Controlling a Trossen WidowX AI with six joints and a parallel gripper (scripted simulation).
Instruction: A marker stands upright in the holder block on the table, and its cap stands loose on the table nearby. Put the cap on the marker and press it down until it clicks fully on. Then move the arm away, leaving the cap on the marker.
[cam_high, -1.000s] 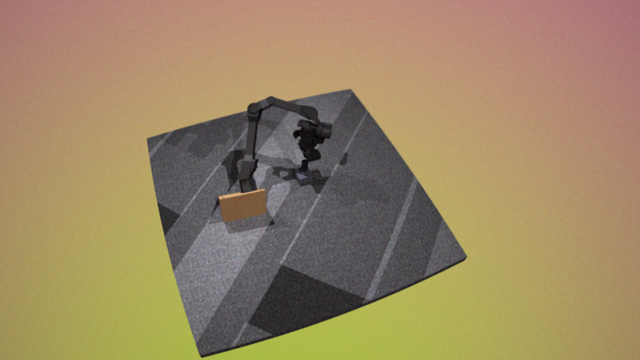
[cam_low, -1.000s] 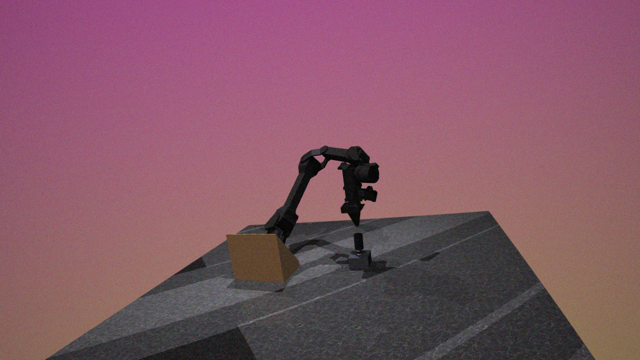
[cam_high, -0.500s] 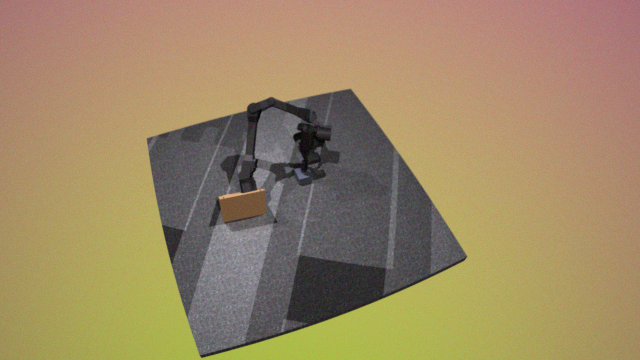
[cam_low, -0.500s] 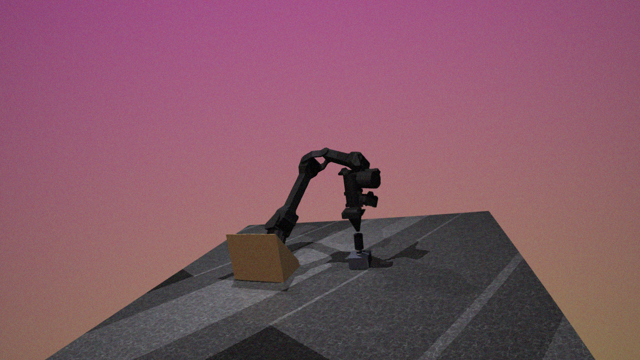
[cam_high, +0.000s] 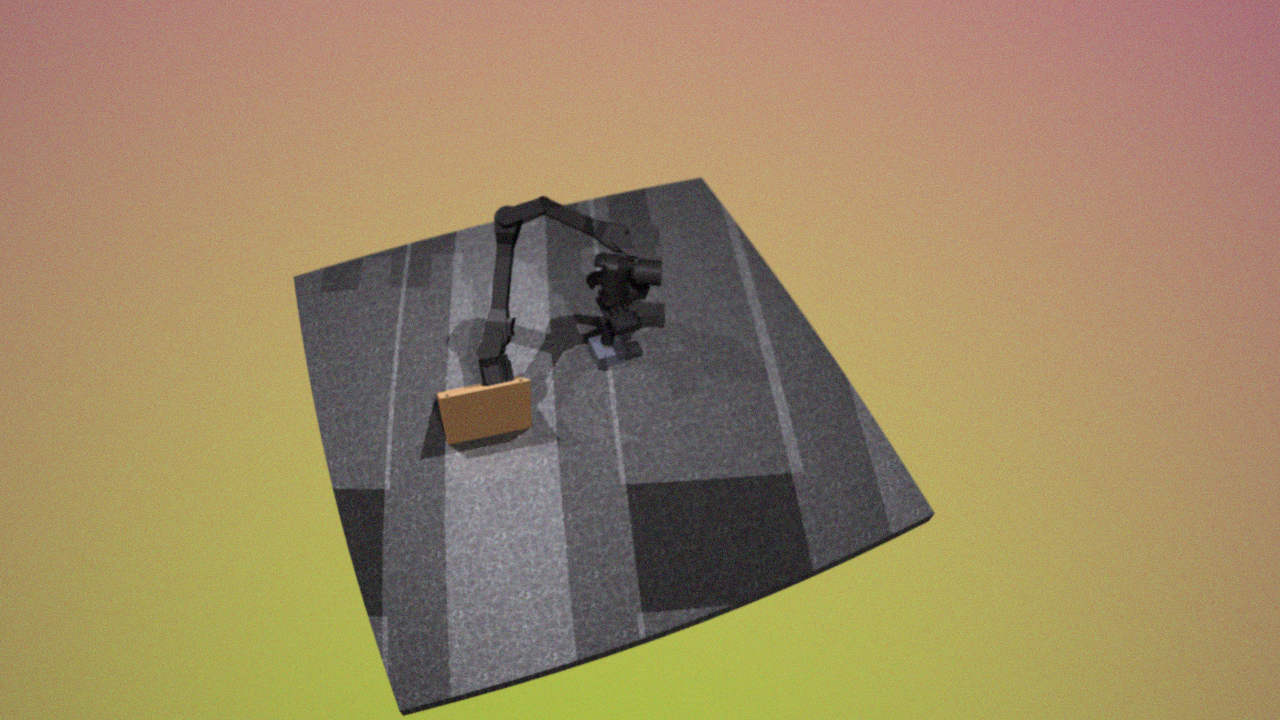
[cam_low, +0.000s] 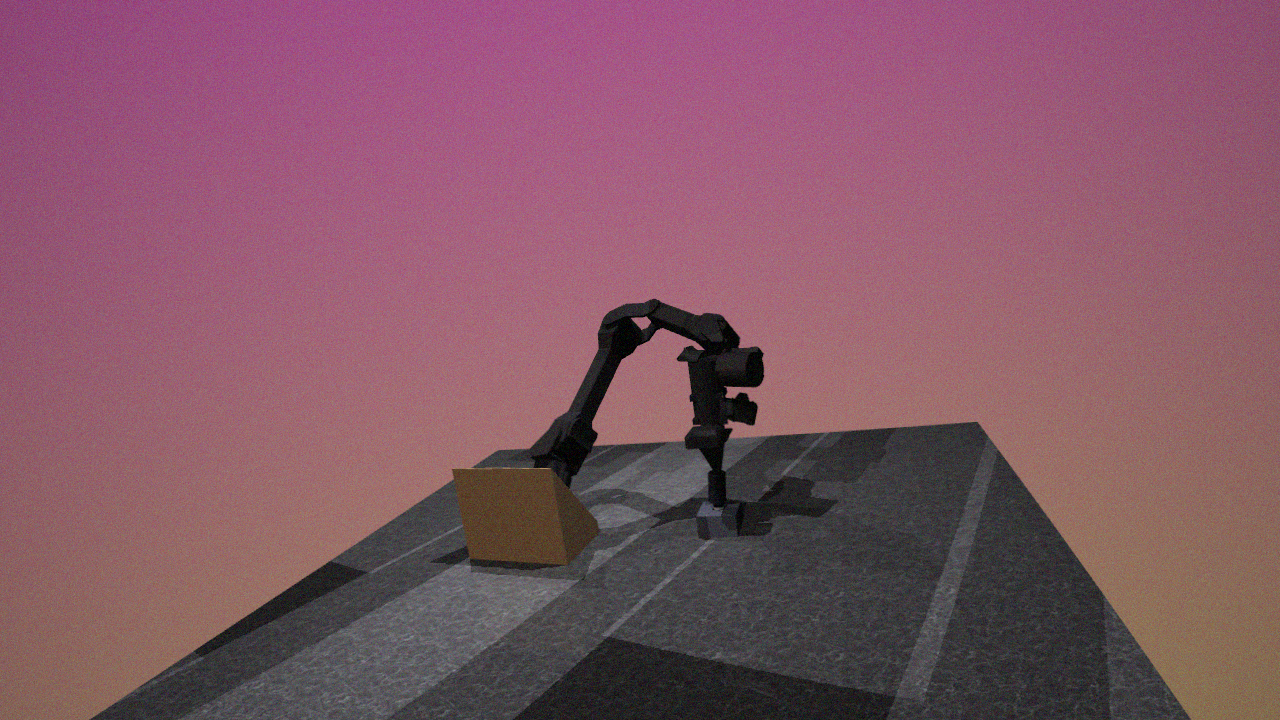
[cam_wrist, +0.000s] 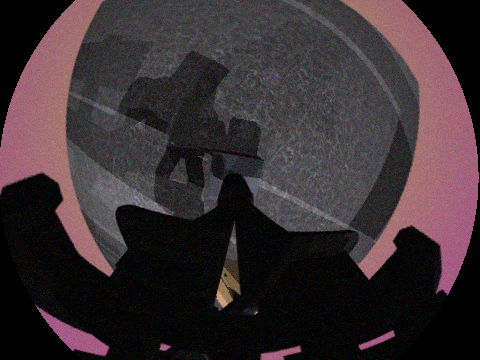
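Right now my gripper tip is 3 cm above the dark marker cap. The rest, counted from my gripper tip: grey holder block (1 cm behind, 9 cm below).
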